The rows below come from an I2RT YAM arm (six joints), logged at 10 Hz.
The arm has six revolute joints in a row. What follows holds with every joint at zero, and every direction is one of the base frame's.
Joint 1 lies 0.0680 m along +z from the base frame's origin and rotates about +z.
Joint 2 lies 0.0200 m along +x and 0.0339 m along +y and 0.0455 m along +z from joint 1 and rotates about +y.
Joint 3 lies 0.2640 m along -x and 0.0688 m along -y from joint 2 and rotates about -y.
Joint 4 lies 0.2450 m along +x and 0.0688 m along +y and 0.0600 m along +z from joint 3 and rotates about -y.
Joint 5 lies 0.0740 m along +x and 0.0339 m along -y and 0.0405 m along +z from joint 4 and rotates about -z.
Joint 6 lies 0.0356 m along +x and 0.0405 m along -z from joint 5 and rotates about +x.
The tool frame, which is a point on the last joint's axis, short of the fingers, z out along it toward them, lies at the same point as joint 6; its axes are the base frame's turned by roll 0.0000, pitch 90.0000 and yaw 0.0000 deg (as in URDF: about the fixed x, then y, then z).
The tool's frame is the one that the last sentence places.
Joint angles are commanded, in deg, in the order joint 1, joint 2, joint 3, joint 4, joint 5, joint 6. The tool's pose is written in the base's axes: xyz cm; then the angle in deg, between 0 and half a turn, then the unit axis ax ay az. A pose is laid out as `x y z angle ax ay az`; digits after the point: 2 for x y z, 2 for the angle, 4 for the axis.
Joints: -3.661 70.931 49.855 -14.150 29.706 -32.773
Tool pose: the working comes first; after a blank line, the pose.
Where each joint sits with the arm in this pose, in the base's axes (m; each line is computed from the numbers above, not from the rounded line before):
joint 1: 0.0000 0.0000 0.0680
joint 2: 0.0221 0.0326 0.1135
joint 3: -0.0683 -0.0306 0.3630
joint 4: 0.1857 0.0221 0.3309
joint 5: 0.2672 -0.0171 0.3213
joint 6: 0.2680 -0.0348 0.2704
the tool: 0.2680 -0.0348 0.2704

26.80 -3.48 27.04 138.88 -0.1085 0.9189 -0.3794
